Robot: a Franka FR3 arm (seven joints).
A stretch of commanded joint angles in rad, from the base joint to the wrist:
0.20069 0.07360 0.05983 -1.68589 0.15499 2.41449 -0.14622
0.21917 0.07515 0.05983 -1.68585 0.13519 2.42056 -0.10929
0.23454 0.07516 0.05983 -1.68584 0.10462 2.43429 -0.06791
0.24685 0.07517 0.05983 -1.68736 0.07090 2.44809 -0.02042
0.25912 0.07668 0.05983 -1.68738 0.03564 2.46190 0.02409
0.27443 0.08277 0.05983 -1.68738 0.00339 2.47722 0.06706
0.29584 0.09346 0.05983 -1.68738 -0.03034 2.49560 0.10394
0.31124 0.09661 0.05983 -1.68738 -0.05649 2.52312 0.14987
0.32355 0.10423 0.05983 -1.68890 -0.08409 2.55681 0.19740
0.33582 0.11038 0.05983 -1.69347 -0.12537 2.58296 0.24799
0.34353 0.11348 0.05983 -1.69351 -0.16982 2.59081 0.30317
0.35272 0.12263 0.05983 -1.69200 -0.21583 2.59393 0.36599
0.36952 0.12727 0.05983 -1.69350 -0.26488 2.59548 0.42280
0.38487 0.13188 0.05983 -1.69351 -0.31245 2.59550 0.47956
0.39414 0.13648 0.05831 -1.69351 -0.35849 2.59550 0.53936
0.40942 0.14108 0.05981 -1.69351 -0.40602 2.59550 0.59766
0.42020 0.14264 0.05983 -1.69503 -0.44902 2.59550 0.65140
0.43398 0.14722 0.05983 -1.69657 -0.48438 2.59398 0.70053
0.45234 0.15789 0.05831 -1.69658 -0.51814 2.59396 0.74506
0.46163 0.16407 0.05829 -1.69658 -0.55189 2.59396 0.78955
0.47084 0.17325 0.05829 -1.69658 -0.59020 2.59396 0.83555
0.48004 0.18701 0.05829 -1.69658 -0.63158 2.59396 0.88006
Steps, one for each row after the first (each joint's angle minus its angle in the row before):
0.01848 0.00155 0.00000 0.00004 -0.01980 0.00607 0.03693
0.01537 0.00001 0.00000 0.00001 -0.03057 0.01373 0.04138
0.01231 0.00001 0.00000 -0.00152 -0.03372 0.01380 0.04749
0.01227 0.00151 0.00000 -0.00002 -0.03526 0.01381 0.04451
0.01531 0.00609 0.00000 0.00000 -0.03225 0.01532 0.04297
0.02141 0.01069 0.00000 0.00000 -0.03373 0.01838 0.03688
0.01540 0.00315 0.00000 0.00000 -0.02615 0.02752 0.04593
0.01231 0.00762 0.00000 -0.00152 -0.02760 0.03369 0.04753
0.01227 0.00615 0.00000 -0.00457 -0.04128 0.02615 0.05059
0.00771 0.00310 0.00000 -0.00004 -0.04445 0.00785 0.05518
0.00919 0.00915 0.00000 0.00151 -0.04601 0.00312 0.06282
0.01680 0.00464 0.00000 -0.00150 -0.04905 0.00155 0.05681
0.01535 0.00461 0.00000 -0.00001 -0.04757 0.00002 0.05676
0.00927 0.00460 -0.00152 0.00000 -0.04604 0.00000 0.05980
0.01528 0.00460 0.00150 0.00000 -0.04753 0.00000 0.05830
0.01078 0.00156 0.00002 -0.00152 -0.04300 0.00000 0.05374
0.01378 0.00458 0.00000 -0.00154 -0.03536 -0.00152 0.04913
0.01836 0.01067 -0.00152 -0.00001 -0.03376 -0.00002 0.04453
0.00929 0.00618 -0.00002 0.00000 -0.03375 0.00000 0.04449
0.00921 0.00918 0.00000 0.00000 -0.03831 0.00000 0.04600
0.00920 0.01376 0.00000 0.00000 -0.04138 0.00000 0.04451

